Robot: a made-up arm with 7 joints.
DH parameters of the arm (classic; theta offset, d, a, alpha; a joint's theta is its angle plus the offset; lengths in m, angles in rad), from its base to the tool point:
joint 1: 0 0.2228 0 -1.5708
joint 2: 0 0 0 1.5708
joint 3: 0 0.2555 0.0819 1.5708
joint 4: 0 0 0.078 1.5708
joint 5: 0 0.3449 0 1.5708
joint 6: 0 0 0.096 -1.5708
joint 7: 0 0.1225 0 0
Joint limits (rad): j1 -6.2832..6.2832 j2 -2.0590..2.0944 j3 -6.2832..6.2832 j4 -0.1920..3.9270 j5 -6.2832..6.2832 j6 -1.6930..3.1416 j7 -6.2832..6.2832
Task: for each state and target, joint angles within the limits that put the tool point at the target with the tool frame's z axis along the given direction. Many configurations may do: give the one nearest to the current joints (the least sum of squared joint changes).
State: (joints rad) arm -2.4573 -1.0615 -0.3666 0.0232 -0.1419 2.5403 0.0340
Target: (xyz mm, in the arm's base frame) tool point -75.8 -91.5 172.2 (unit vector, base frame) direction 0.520 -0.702 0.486
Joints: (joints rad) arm -3.0097 -0.6272 -0.8466 -0.1785 0.5752 2.1217 0.0340
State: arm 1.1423 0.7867 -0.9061 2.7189 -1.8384 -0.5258 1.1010
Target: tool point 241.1 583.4 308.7 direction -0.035 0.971 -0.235
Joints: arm 1.0016 1.2581 -0.6521 3.1067 -1.5896 -0.8105 1.1010
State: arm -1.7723 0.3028 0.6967 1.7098 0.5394 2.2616 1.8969
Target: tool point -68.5 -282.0 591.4 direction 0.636 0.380 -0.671
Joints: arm -2.1855 -0.2658 0.0193 1.7514 0.7892 2.6794 1.8969
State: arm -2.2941 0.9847 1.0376 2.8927 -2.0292 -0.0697 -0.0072
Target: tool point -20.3 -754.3 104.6 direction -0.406 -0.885 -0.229
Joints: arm -1.7653 1.6145 0.7619 2.9036 -2.2680 0.3932 -0.0072
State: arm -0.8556 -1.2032 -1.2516 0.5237 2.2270 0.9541 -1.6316
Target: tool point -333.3 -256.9 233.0 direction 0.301 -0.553 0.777
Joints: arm -1.0959 -1.1350 -1.7385 0.6853 1.2755 1.4946 -1.6316
